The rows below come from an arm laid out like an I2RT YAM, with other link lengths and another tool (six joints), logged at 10 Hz.
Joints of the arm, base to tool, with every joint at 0 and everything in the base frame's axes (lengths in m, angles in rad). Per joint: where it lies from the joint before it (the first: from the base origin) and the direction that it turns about. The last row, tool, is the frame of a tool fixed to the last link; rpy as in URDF.
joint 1: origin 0 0 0.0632 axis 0 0 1
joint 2: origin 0.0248 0.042 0.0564 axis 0 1 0
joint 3: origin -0.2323 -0.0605 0 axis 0 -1 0
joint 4: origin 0.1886 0.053 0.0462 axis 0 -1 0
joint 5: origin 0.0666 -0.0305 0.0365 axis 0 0 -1
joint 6: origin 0.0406 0 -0.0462 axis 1 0 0
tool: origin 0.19 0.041 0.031 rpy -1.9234 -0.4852 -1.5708
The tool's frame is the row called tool.
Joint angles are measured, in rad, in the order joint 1, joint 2, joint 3, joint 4, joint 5, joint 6. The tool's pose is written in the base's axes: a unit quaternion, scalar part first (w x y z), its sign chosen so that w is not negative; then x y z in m. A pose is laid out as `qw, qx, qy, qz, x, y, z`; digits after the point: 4 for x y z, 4 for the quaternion.
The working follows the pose.
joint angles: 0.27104, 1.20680, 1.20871, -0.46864, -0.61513, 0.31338
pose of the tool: 0.3999, -0.8541, 0.3203, -0.0896, 0.3015, 0.2510, 0.3051
Where each joint sits with the arm in this pose, in the base's axes (m; each line is computed from the numbers above, not from the rounded line before):
joint 1: 0.0000 0.0000 0.0632
joint 2: 0.0126 0.0471 0.1196
joint 3: -0.0508 -0.0333 0.3367
joint 4: 0.1166 0.0682 0.3832
joint 5: 0.1979 0.0591 0.3859
joint 6: 0.2001 0.0841 0.3297
the tool: 0.3015 0.2510 0.3051

